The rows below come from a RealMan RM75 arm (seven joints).
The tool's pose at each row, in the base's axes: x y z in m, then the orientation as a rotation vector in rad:
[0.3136 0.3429 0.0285 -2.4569 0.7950 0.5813]
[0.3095 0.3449 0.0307 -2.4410 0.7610 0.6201]
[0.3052 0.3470 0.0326 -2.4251 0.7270 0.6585]
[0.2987 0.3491 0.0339 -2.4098 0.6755 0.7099]
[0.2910 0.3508 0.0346 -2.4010 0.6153 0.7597]
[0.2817 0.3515 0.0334 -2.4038 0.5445 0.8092]
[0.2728 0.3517 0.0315 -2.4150 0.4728 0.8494]
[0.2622 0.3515 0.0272 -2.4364 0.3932 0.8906]
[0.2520 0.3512 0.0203 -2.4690 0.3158 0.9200]
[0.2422 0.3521 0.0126 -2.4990 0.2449 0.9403]
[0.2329 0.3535 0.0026 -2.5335 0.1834 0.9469]
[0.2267 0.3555 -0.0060 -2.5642 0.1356 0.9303]
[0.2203 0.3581 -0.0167 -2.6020 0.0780 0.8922]
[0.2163 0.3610 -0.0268 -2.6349 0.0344 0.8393]
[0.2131 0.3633 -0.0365 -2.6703 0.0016 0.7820]
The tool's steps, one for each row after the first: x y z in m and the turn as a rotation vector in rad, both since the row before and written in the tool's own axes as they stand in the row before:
[-0.0050 0.0005 0.0004 0.0014 -0.0382 -0.0150]
[-0.0050 0.0005 0.0009 0.0007 -0.0380 -0.0150]
[-0.0063 0.0020 0.0022 -0.0057 -0.0500 -0.0242]
[-0.0066 0.0030 0.0031 -0.0126 -0.0485 -0.0304]
[-0.0063 0.0051 0.0048 -0.0251 -0.0461 -0.0370]
[-0.0054 0.0052 0.0052 -0.0310 -0.0369 -0.0387]
[-0.0050 0.0068 0.0077 -0.0432 -0.0348 -0.0418]
[-0.0030 0.0071 0.0096 -0.0504 -0.0223 -0.0405]
[-0.0023 0.0056 0.0109 -0.0454 -0.0157 -0.0376]
[-0.0004 0.0053 0.0127 -0.0443 -0.0037 -0.0327]
[0.0009 0.0028 0.0104 -0.0316 0.0122 -0.0293]
[0.0019 0.0027 0.0123 -0.0345 0.0265 -0.0386]
[0.0031 0.0015 0.0107 -0.0245 0.0366 -0.0328]
[0.0030 0.0016 0.0099 -0.0251 0.0412 -0.0251]

